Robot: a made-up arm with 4 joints.
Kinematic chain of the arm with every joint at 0, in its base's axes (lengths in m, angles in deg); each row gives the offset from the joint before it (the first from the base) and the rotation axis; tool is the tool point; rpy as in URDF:
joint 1: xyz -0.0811 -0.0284 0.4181 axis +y
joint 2: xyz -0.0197 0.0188 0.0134 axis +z
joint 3: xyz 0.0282 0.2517 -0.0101 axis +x
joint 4: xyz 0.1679 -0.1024 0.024 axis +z
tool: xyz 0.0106 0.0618 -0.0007 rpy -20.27 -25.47 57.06
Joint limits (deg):
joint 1: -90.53..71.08
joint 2: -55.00..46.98
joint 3: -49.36..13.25
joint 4: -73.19..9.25
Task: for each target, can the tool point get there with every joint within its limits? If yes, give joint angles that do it. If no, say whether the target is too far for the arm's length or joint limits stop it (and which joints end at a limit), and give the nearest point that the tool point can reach.
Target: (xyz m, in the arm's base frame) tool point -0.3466 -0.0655 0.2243
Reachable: no: joint limits stop it (at a limit: joint 1, joint 2, joint 3, joint 4) | nearest point 0.0056 -0.1328 0.1785 | short by 0.361 m
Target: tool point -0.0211 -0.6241 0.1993
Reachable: no: too far | nearest point 0.0056 -0.1328 0.1785 | short by 0.493 m
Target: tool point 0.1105 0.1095 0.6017
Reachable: yes | joints -39.17 -14.07 4.61 -44.12
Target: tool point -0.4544 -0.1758 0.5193
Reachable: no: joint limits stop it (at a limit: joint 1, joint 2, joint 4) | nearest point -0.1683 -0.1078 0.7078 | short by 0.349 m
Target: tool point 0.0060 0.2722 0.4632
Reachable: yes | joints -12.88 25.95 2.39 -19.18
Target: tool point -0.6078 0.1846 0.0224
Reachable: no: too far | nearest point -0.1451 0.3003 0.3700 | short by 0.590 m
